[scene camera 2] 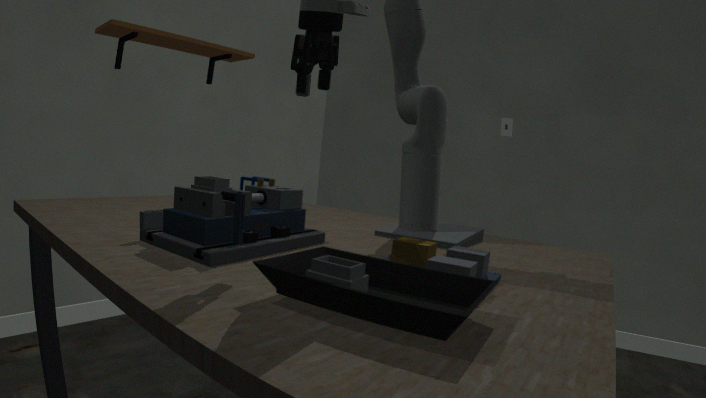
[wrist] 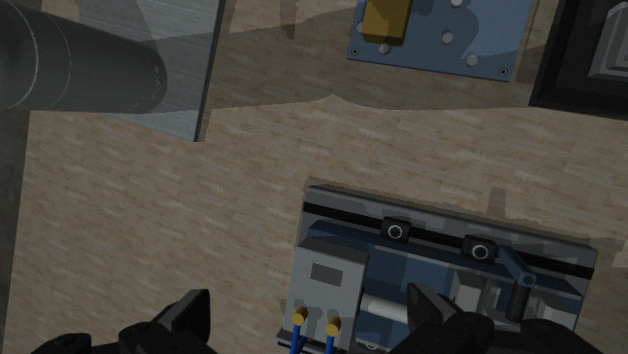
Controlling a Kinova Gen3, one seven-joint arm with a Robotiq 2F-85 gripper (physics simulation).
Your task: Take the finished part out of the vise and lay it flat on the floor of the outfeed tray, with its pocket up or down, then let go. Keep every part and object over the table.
Labels:
my gripper: scene camera 2; wrist
same spot on my gripper: (scene camera 2: 303, 77) = (wrist: 457, 312)

